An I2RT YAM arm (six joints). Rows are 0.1 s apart.
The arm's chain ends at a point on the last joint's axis. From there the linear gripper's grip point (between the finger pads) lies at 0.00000 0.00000 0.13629 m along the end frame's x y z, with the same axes.
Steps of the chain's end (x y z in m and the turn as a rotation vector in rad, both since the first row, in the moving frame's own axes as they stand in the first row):
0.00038, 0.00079, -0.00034, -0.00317, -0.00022, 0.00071
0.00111, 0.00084, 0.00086, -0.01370, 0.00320, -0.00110
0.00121, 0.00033, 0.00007, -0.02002, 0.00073, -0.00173
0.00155, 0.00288, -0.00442, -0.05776, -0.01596, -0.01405
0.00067, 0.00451, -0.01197, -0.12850, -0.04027, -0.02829
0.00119, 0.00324, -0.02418, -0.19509, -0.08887, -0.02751
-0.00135, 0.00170, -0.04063, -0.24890, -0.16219, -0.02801
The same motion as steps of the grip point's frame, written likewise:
0.00035, 0.00122, -0.00034, -0.00317, -0.00022, 0.00071
0.00155, 0.00271, 0.00085, -0.01370, 0.00320, -0.00110
0.00131, 0.00306, 0.00004, -0.02002, 0.00073, -0.00173
-0.00057, 0.01076, -0.00466, -0.05776, -0.01596, -0.01405
-0.00455, 0.02205, -0.01320, -0.12850, -0.04027, -0.02829
-0.01046, 0.02979, -0.02730, -0.19509, -0.08887, -0.02751
-0.02266, 0.03543, -0.04660, -0.24890, -0.16219, -0.02801

